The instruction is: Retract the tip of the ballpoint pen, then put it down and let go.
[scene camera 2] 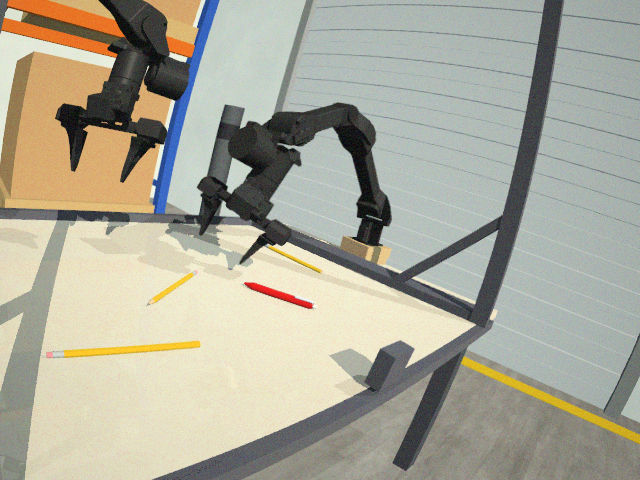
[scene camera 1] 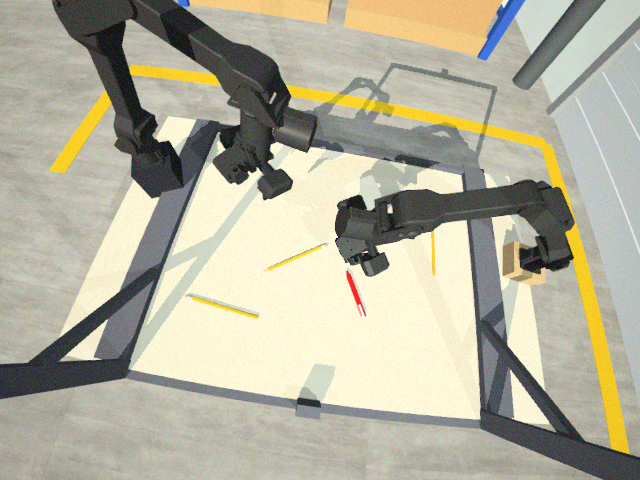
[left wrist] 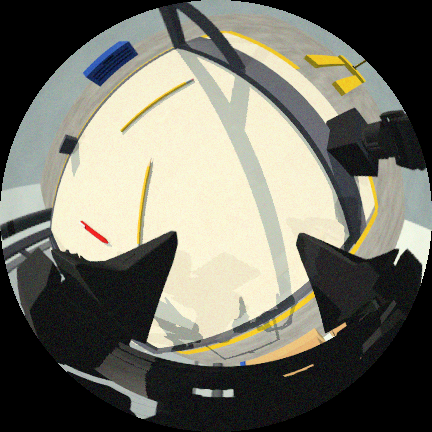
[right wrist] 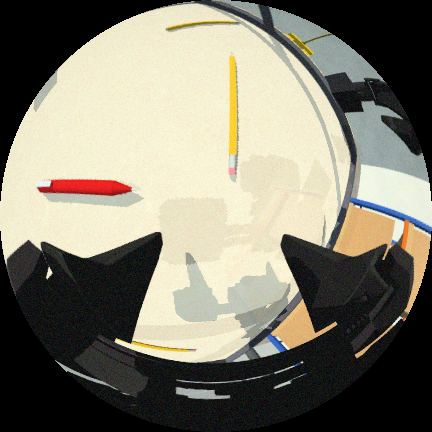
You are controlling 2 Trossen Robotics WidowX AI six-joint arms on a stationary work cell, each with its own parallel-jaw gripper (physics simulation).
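Where they show: left gripper, fingertip midpoint: point(scene camera 2: 96, 176) point(scene camera 1: 254, 186) point(left wrist: 240, 238); right gripper, fingertip midpoint: point(scene camera 2: 219, 249) point(right wrist: 224, 240); left arm's base, origin of the base link: point(scene camera 1: 150, 157) point(left wrist: 368, 140); right arm's base, origin of the base link: point(scene camera 2: 367, 242) point(scene camera 1: 529, 261).
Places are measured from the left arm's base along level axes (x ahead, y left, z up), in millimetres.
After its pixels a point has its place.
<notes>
The red ballpoint pen point(scene camera 1: 355, 292) {y -463, x 435, z -94 mm} point(scene camera 2: 278, 295) {y -467, x 429, z -99 mm} point(left wrist: 95, 232) {y -448, x 429, z -98 mm} point(right wrist: 85, 187) {y -443, x 435, z -94 mm} lies flat on the pale table. Its tapered end has a small pale point showing in the right wrist view; the other end has a white clip. My right gripper point(scene camera 1: 362, 259) point(scene camera 2: 220, 248) {y -330, x 456, z -63 mm} point(right wrist: 224, 240) {y -330, x 456, z -63 mm} is open and empty above the table, just beyond the pen's tapered end in scene camera 1, apart from the pen. My left gripper point(scene camera 1: 255, 181) {y -184, x 249, z 42 mm} point(scene camera 2: 98, 175) {y -184, x 249, z 42 mm} point(left wrist: 240, 238) {y -184, x 249, z 42 mm} is open and empty, higher up, at the upper left in both scene views.
One yellow pencil point(scene camera 1: 296, 257) {y -331, x 314, z -100 mm} point(scene camera 2: 172, 288) {y -336, x 299, z -101 mm} point(right wrist: 233, 110) {y -327, x 339, z -99 mm} lies left of the pen, another point(scene camera 1: 223, 306) {y -409, x 109, z -100 mm} point(scene camera 2: 124, 349) {y -407, x 97, z -100 mm} point(left wrist: 152, 103) {y -408, x 110, z -101 mm} farther left, and a third point(scene camera 1: 433, 253) {y -419, x 694, z -100 mm} point(scene camera 2: 294, 258) {y -403, x 700, z -101 mm} at the right in scene camera 1. A dark block point(scene camera 1: 308, 407) {y -668, x 250, z -49 mm} point(scene camera 2: 388, 365) {y -672, x 223, z -63 mm} stands on the table's front edge.
</notes>
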